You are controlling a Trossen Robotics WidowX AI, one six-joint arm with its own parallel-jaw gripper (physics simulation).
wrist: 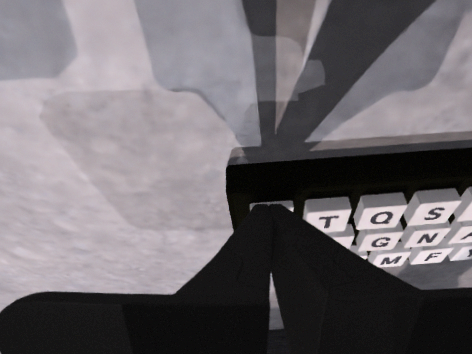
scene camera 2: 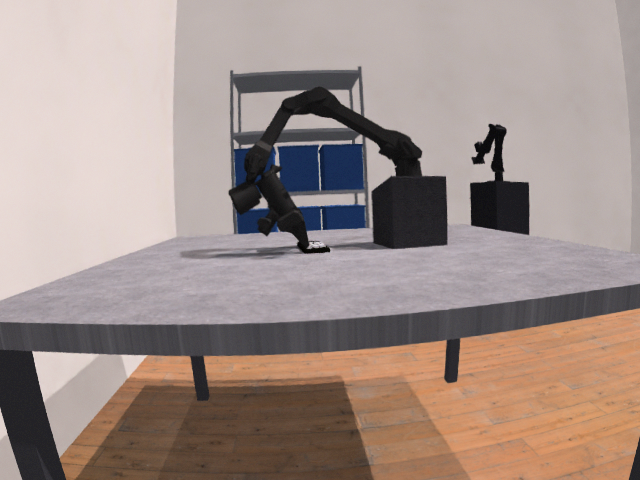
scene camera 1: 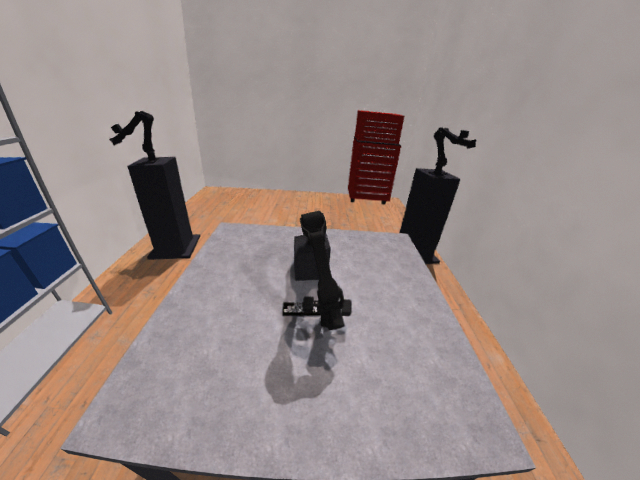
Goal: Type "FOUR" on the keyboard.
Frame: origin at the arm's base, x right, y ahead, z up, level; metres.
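Seen in the pictures: gripper, fingertip midpoint: (wrist: 267, 217) (scene camera 2: 307, 247); arm's base at its link origin: (scene camera 2: 410, 182).
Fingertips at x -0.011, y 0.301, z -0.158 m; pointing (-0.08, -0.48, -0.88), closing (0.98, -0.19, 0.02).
Pixels of each thing's middle, then the offset from my fingertips to it. Level surfaces: height alone.
- black keyboard at the middle of its body: (scene camera 2: 312, 245) (scene camera 1: 305, 308) dx +0.080, dy -0.030, dz -0.007 m
- white T key at the middle of its body: (wrist: 325, 216) dx +0.019, dy -0.006, dz -0.001 m
- Q key at the middle of its body: (wrist: 379, 211) dx +0.037, dy -0.008, dz -0.001 m
- S key at the middle of its body: (wrist: 431, 207) dx +0.055, dy -0.009, dz -0.001 m
- F key at the middle of its body: (wrist: 429, 251) dx +0.065, dy -0.047, dz -0.001 m
- T at the middle of its body: (wrist: 271, 213) dx +0.001, dy -0.004, dz -0.004 m
- table at its surface level: dz -0.015 m
The black keyboard (scene camera 1: 297, 313) (scene camera 2: 316, 250) (wrist: 350, 175) lies flat on the grey table. In the wrist view, the white T key (wrist: 327, 222), Q key (wrist: 381, 217), S key (wrist: 433, 214) and F key (wrist: 432, 257) show their letters. My gripper (scene camera 2: 303, 244) (wrist: 267, 217) is shut and empty. Its fingertips are at the key left of T (wrist: 288, 205), at the end of that row, and cover its letter. That key looks sunk lower than T. The O and U keys do not show in the wrist view. In scene camera 1 the arm hides the fingertips and part of the keyboard.
My arm's dark base block (scene camera 1: 305, 266) (scene camera 2: 413, 214) stands behind the keyboard on the table (scene camera 1: 392, 403) (scene camera 2: 206, 294). Off the table are two pedestals (scene camera 1: 161, 211) (scene camera 1: 430, 211) with arms, a red tool cabinet (scene camera 1: 374, 160) and a shelf rack (scene camera 2: 232, 113) with blue bins (scene camera 2: 342, 167).
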